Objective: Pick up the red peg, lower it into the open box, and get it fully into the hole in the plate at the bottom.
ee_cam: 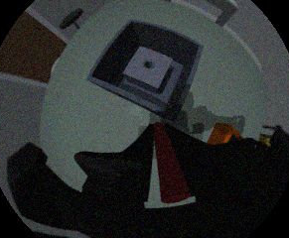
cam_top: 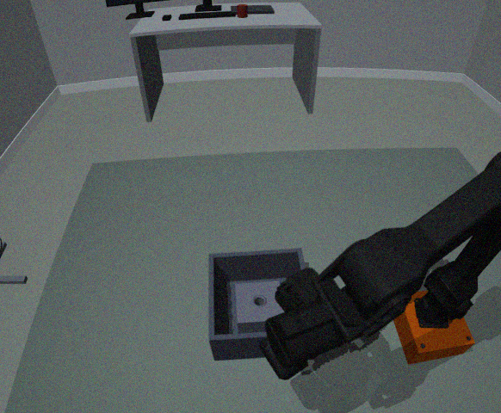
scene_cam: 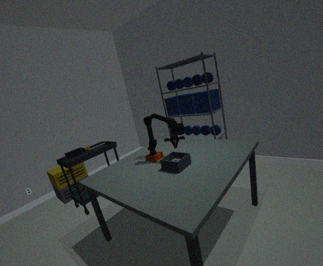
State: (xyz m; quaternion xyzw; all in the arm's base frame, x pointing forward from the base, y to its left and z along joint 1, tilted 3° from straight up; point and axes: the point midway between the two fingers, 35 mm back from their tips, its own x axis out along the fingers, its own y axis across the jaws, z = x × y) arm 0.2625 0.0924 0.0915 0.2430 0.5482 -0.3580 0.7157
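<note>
Now: gripper tip 30 mm below the red peg, 10 mm to the right of it and 10 mm past it. Also, from my gripper tip: light grey plate: 100 mm to the right, 80 mm below, 80 mm ahead; then grey box: 100 mm to the right, 100 mm below, 80 mm ahead.
</note>
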